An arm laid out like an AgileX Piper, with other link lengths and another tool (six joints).
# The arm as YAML. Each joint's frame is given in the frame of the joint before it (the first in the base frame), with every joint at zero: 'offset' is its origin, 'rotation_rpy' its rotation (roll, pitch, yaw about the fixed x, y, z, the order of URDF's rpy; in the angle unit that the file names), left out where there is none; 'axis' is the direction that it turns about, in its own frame. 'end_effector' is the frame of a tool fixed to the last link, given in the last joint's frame.
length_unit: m
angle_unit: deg
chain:
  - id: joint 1
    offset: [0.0, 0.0, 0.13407]
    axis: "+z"
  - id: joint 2
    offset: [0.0, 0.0, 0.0]
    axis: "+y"
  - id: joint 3
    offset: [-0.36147, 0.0, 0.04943]
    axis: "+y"
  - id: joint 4
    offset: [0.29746, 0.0, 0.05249]
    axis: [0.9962, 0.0, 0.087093]
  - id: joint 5
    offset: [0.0, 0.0, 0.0]
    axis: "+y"
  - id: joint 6
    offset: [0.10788, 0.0, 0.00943]
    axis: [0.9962, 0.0, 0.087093]
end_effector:
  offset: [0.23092, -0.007, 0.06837]
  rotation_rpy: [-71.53, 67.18, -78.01]
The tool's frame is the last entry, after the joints.
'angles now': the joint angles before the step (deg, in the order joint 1, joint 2, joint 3, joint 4, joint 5, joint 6). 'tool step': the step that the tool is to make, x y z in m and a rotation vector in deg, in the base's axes. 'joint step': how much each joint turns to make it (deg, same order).
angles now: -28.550, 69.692, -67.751, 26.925, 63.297, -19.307
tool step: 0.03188, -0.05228, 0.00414, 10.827, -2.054, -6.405
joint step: -10.429, 8.375, -4.906, 11.508, 2.740, -2.986
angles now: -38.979, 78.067, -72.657, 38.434, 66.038, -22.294
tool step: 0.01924, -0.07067, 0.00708, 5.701, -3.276, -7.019
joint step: -7.957, 6.588, -4.300, 6.973, 0.142, -1.480
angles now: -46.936, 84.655, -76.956, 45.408, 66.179, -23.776
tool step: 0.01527, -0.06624, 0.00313, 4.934, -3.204, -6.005
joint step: -5.557, 6.642, -4.720, 5.698, -0.221, -0.119
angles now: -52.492, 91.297, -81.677, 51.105, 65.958, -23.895
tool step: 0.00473, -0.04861, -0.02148, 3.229, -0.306, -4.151
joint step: -3.008, 5.307, -2.171, 2.256, -1.147, -0.001
